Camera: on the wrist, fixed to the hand. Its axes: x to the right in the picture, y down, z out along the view.
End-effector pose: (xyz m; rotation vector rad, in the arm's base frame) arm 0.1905 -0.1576 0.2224 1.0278 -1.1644 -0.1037
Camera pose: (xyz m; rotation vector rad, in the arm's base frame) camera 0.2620 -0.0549 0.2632 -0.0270 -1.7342 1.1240
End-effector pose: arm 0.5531 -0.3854 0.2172 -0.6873 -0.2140 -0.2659
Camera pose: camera 0.5869 -0.4207 0.0950 -0.6202 0.2786 1.2314
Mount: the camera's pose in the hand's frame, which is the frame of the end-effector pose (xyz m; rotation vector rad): 0.0037 0.0570 -0.1186 0.0748 -0.0629 1.5423
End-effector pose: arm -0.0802 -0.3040 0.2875 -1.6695 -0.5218 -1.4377
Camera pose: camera -0.1056 -0.4320 0.2698 -1.3815 0.6278 -0.1981
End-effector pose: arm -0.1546 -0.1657 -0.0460 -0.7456 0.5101 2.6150
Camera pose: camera -0.1324 -0.2657 -0.1287 0.0743 -0.8231 -1.9260
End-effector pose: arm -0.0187 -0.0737 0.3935 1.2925 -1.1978 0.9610
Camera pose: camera -0.0619 0.0481 0.4187 0.2041 -2.2267 2.0001
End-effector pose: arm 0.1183 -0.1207 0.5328 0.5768 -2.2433 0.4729
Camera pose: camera 0.1545 -0.0155 0.6032 -1.2698 -2.3236 1.2341
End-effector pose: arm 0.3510 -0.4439 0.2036 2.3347 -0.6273 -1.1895
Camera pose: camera 0.4402 -0.4703 0.2968 1.1063 -1.9319 -0.4256
